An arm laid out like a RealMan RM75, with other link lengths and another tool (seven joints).
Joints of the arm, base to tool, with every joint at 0 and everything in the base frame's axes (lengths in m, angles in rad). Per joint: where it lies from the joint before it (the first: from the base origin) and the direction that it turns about. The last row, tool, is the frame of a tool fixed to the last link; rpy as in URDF.
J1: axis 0 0 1 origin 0.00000 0.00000 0.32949
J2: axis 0 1 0 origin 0.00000 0.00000 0.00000
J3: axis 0 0 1 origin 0.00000 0.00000 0.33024
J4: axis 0 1 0 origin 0.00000 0.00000 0.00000
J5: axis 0 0 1 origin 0.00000 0.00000 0.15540
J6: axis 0 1 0 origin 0.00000 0.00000 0.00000
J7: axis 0 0 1 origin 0.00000 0.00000 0.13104
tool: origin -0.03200 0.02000 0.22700 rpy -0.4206 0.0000 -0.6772
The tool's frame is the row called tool.
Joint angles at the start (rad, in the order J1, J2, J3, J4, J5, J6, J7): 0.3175 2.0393 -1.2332 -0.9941 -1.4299 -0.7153 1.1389
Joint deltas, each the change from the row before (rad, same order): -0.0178 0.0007 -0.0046 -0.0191 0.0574 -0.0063 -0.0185; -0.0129 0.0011 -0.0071 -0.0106 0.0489 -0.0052 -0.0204; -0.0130 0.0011 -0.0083 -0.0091 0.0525 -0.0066 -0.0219; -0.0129 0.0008 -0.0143 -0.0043 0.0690 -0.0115 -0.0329; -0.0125 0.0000 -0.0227 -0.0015 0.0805 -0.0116 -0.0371; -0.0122 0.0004 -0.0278 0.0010 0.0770 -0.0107 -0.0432; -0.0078 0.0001 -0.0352 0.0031 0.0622 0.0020 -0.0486; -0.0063 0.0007 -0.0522 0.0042 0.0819 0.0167 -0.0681; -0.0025 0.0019 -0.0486 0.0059 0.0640 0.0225 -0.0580; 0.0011 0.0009 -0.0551 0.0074 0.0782 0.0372 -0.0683
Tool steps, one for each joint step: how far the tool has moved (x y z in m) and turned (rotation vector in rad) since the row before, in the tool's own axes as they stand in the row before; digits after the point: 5 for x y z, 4 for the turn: -0.00652 -0.00801 -0.01024 0.0353 -0.0256 0.0106; -0.00612 -0.00515 -0.00687 0.0253 -0.0213 0.0062; -0.00670 -0.00513 -0.00695 0.0257 -0.0235 0.0072; -0.00976 -0.00506 -0.00706 0.0276 -0.0324 0.0061; -0.01154 -0.00496 -0.00668 0.0281 -0.0380 0.0079; -0.01113 -0.00236 -0.00494 0.0225 -0.0332 0.0023; -0.00800 0.00134 -0.00056 0.0104 -0.0166 -0.0083; -0.00772 0.00178 0.00163 0.0121 -0.0112 -0.0101; -0.00420 0.00427 0.00426 0.0023 -0.0015 -0.0067; -0.00056 0.00311 0.00542 0.0041 0.0088 -0.0021
